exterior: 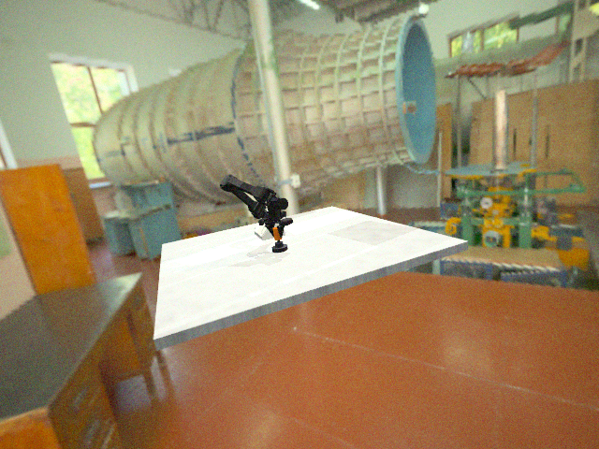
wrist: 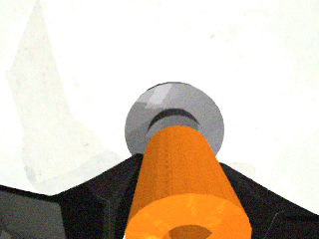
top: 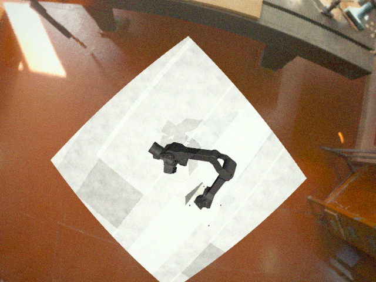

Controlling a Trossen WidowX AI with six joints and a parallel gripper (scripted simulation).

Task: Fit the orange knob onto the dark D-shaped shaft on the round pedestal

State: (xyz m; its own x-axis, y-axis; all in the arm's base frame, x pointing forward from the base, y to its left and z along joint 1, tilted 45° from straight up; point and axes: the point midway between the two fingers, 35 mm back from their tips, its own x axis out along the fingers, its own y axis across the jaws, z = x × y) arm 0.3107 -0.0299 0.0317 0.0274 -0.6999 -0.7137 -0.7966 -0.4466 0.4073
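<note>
Now: the orange knob 20 mm above my gripper tip. The rest, counted from my gripper tip: pedestal 40 mm below.
</note>
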